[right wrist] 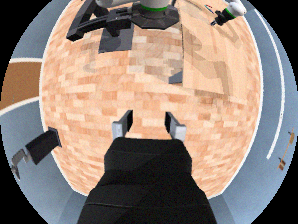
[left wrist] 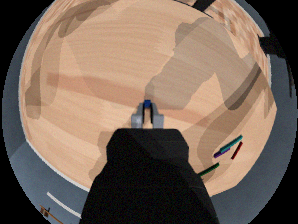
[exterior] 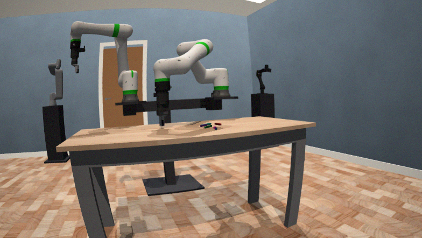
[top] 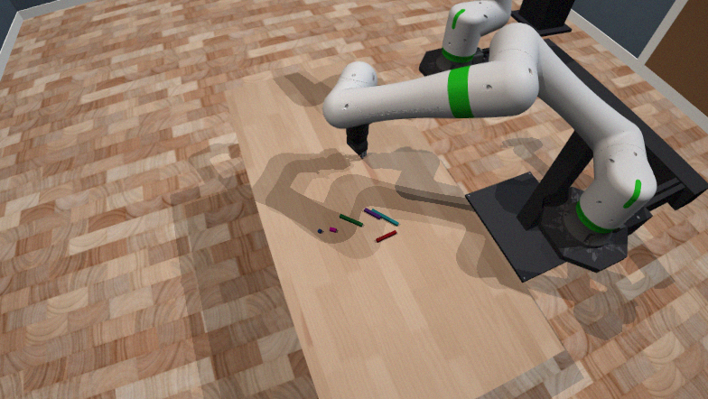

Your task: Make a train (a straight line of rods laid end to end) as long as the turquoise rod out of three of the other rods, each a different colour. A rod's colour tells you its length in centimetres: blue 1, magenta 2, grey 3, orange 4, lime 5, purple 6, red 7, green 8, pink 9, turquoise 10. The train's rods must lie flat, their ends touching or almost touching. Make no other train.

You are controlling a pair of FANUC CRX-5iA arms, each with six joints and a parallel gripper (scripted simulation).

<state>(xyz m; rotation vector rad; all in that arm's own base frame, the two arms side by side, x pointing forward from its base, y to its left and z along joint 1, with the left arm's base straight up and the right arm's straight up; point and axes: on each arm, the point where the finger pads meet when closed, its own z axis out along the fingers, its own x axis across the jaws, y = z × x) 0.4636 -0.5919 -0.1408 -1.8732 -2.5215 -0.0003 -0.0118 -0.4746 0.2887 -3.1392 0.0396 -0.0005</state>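
Note:
The magenta rod lies 200 mm ahead of my left hand, 260 mm to the left of it and 30 mm below it. Round my left hand: turquoise rod: 30 mm ahead, 270 mm to the left, 30 mm below; then green rod: 130 mm ahead, 240 mm to the left, 30 mm below; then purple rod: 60 mm ahead, 240 mm to the left, 30 mm below.

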